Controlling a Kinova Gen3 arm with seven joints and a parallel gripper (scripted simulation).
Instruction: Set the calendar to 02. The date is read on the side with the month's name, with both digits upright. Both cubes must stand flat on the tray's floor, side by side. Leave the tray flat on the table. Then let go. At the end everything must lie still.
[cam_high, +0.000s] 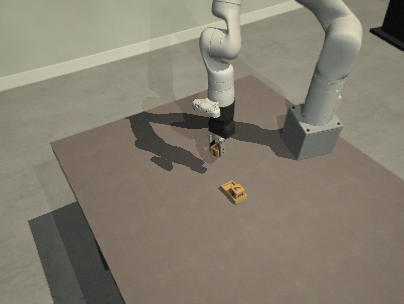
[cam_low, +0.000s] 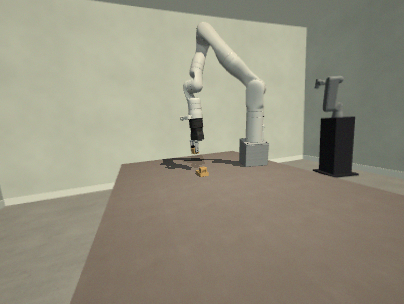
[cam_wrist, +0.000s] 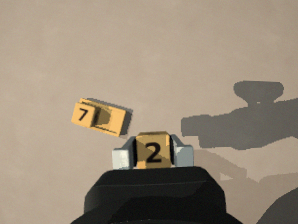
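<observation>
My gripper is now 120 mm above the tray, 90 mm to the right of it and 20 mm past it. Also, from my hand: orange cube 10 mm below.
</observation>
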